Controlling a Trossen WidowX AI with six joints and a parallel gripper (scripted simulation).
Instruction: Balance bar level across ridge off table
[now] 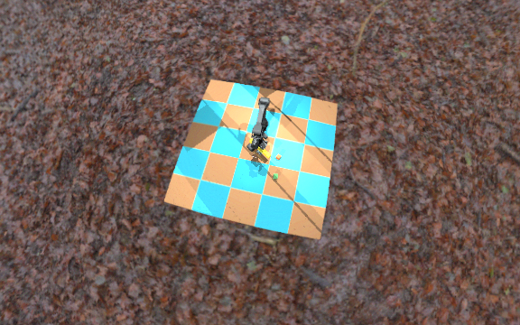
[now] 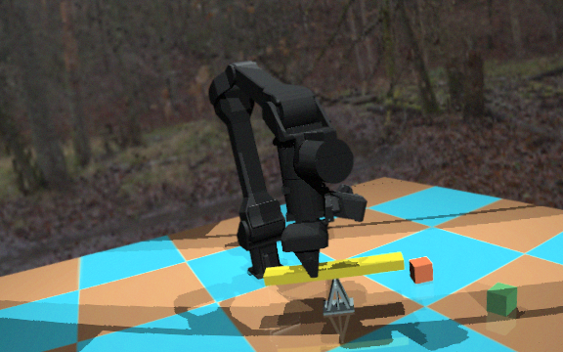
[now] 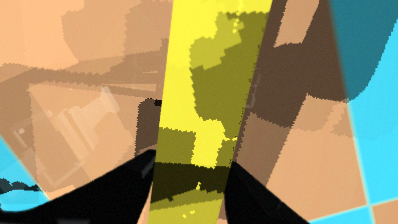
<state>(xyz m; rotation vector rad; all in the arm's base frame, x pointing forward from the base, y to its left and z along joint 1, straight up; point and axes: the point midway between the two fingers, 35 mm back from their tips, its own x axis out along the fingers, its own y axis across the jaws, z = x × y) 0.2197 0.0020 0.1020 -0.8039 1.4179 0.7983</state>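
The yellow bar is 20 mm ahead of my gripper tip and 30 mm to the left of it. Round my gripper tip: red cube 30 mm ahead, 190 mm to the left, 50 mm below; green cube 200 mm ahead, 200 mm to the left, 50 mm below.
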